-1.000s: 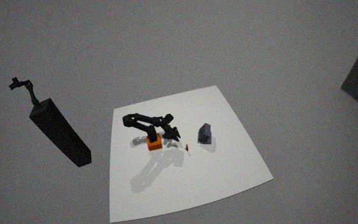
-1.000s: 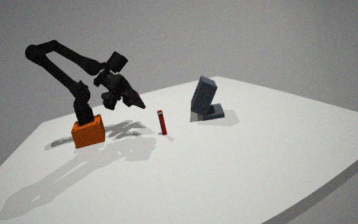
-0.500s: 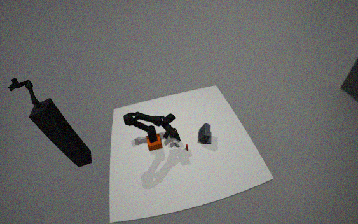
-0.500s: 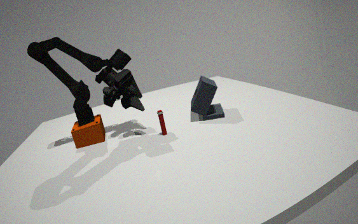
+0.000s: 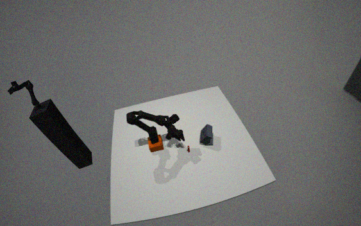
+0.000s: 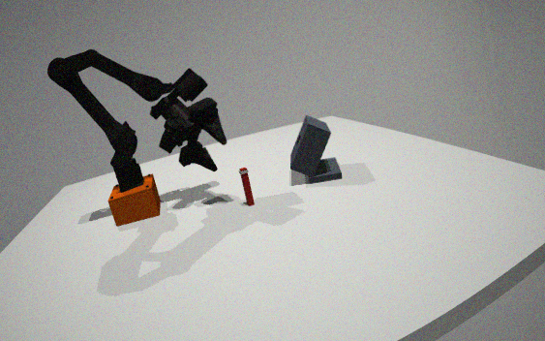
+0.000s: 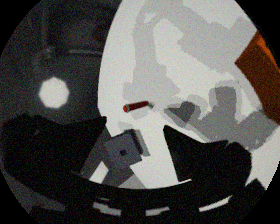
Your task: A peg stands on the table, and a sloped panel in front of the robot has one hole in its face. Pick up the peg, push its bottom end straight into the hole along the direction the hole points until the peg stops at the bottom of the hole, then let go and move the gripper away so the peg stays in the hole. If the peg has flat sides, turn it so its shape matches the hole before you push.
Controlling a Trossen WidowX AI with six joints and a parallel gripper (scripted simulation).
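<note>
Right now my gripper tip is 6 cm to the left of the thin red peg, 5 cm above it and 2 cm short of it. Round my gripper tip: dark grey sloped panel 22 cm ahead, 3 cm below, 1 cm to the right.
</note>
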